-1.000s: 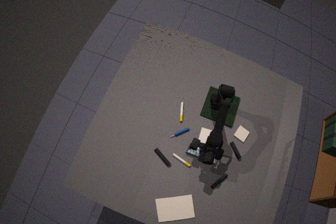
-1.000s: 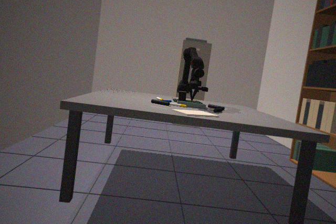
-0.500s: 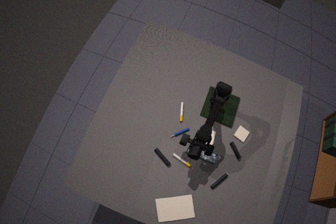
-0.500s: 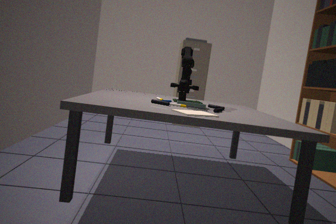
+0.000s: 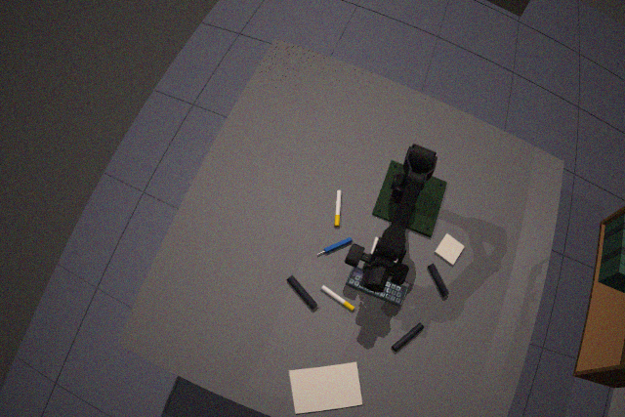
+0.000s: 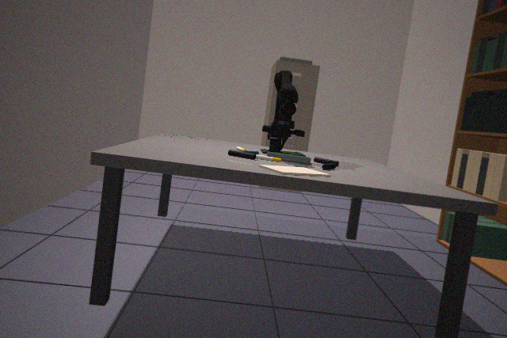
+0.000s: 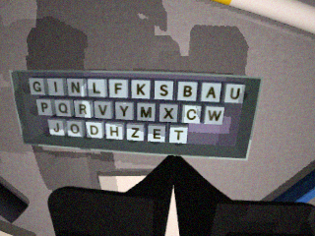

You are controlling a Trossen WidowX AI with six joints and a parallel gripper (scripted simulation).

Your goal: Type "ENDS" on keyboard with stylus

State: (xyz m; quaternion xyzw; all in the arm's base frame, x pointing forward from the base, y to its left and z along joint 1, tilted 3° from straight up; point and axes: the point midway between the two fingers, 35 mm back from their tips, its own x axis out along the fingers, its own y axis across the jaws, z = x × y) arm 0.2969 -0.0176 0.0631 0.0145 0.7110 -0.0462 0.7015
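Now: gripper tip 150 mm to the left of the stylus, 40 mm past it and 30 mm above it. From my gripper tip the other things lie so: white paper sheet 400 mm ahead, 40 mm below, 10 mm to the right; then white notepad 80 mm behind, 40 mm below, 30 mm to the left; then grey stylus tip 170 mm to the right, 30 mm below, 10 mm behind.
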